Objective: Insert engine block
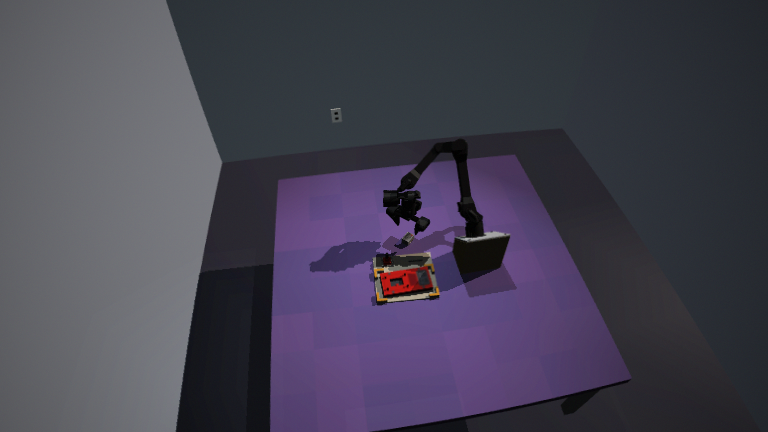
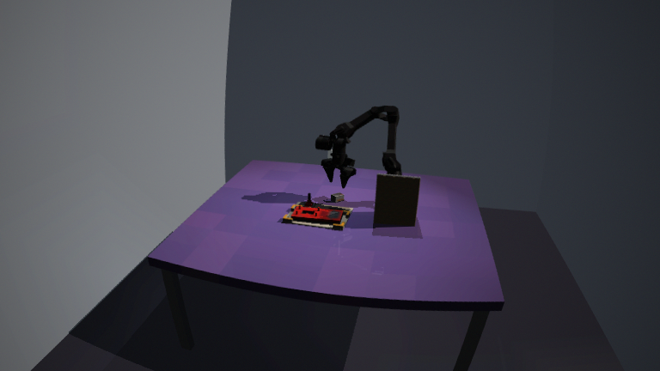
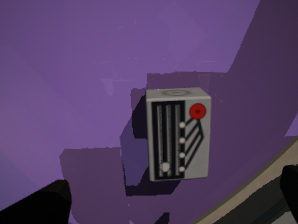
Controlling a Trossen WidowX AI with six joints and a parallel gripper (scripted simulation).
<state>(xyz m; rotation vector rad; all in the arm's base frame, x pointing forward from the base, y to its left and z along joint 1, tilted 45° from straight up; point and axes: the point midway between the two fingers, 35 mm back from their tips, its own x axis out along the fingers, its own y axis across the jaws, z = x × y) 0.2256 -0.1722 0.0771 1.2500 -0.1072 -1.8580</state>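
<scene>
Now: gripper tip 6 cm above the engine block. Round my gripper tip: dark upright post 12 cm ahead, 9 cm to the left, 4 cm below.
</scene>
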